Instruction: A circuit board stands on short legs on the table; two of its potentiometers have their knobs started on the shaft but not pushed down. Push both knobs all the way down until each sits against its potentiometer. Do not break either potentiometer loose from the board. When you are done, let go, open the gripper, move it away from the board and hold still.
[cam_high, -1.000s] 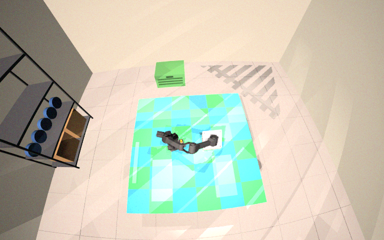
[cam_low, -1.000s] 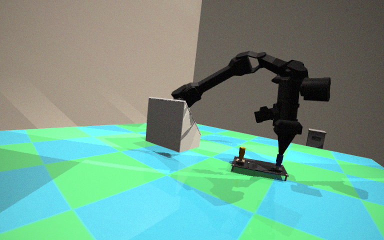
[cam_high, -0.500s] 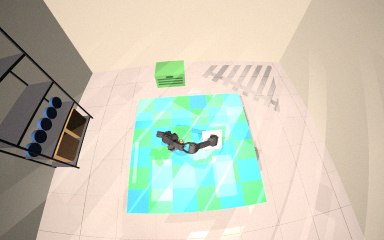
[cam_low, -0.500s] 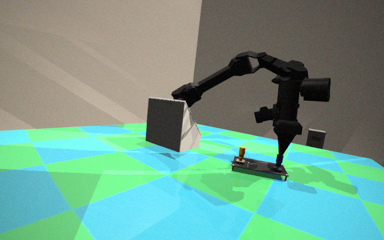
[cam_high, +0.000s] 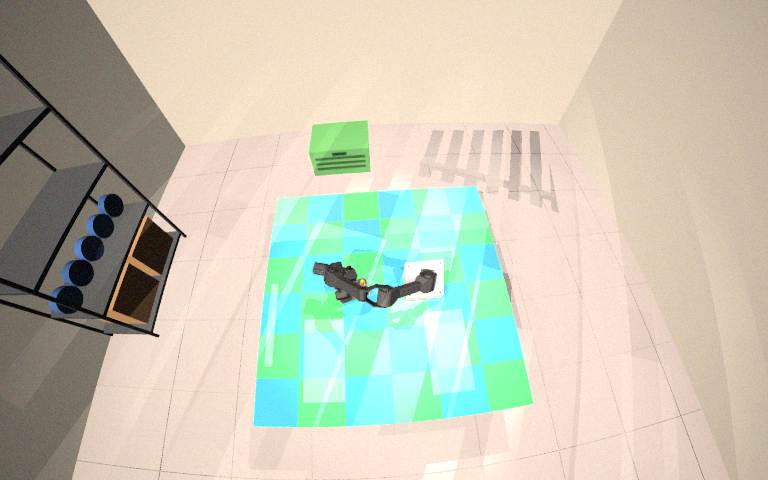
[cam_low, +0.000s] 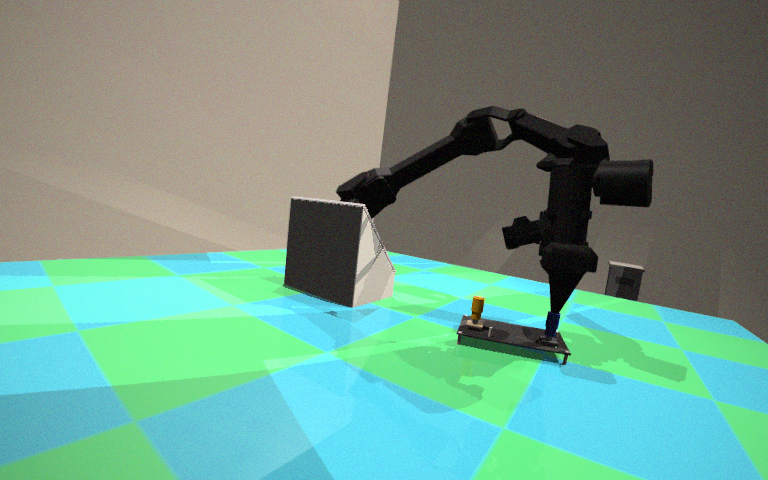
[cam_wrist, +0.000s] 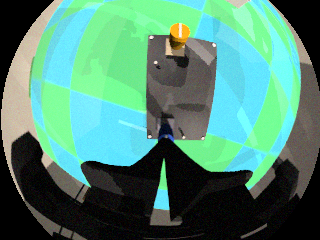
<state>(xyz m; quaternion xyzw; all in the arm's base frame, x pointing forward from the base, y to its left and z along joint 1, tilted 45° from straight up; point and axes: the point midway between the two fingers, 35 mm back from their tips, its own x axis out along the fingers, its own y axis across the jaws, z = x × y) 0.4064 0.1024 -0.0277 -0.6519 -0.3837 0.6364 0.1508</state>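
The blue knob lies 1 cm below my gripper tip. Round my gripper tip: orange knob 10 cm behind, 4 cm to the right, 1 cm below.
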